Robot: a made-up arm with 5 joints.
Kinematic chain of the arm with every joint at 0, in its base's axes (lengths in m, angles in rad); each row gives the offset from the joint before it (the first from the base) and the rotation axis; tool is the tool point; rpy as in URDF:
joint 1: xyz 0.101 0 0.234 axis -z
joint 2: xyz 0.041 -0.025 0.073 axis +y
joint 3: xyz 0.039 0 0.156 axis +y
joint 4: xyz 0.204 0 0.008 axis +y
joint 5: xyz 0.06 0.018 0 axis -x
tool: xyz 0 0 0 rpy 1.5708 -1.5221 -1.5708
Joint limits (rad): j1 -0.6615..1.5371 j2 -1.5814..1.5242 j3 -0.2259..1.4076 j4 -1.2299..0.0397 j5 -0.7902..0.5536
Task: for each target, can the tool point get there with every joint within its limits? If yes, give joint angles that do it. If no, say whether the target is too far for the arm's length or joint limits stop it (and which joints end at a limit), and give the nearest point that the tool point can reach.
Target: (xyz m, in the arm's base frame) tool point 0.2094 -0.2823 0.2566
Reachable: yes | joints 1.1810 0.2848 0.6456 -0.4001 0.2091
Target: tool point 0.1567 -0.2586 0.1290
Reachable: yes | joints 1.3321 0.8876 0.5297 -0.5483 -0.2021
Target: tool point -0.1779 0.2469 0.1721
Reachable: no: joint limits stop it (at a limit: joint 2, joint 3, joint 4) | nearest point 0.0570 0.0390 0.2148 | short by 0.317 m
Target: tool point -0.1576 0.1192 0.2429
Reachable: no: joint limits stop it (at a limit: joint 2, joint 3, joint 4) | nearest point 0.0476 0.0246 0.2148 | short by 0.228 m
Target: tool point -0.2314 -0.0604 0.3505
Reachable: no: joint limits stop it (at a limit: joint 2, joint 3, joint 4) | nearest point -0.1260 -0.0413 0.5470 | short by 0.224 m
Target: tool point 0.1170 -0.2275 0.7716
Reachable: no: too far | nearest point 0.1137 -0.1809 0.6554 | short by 0.125 m
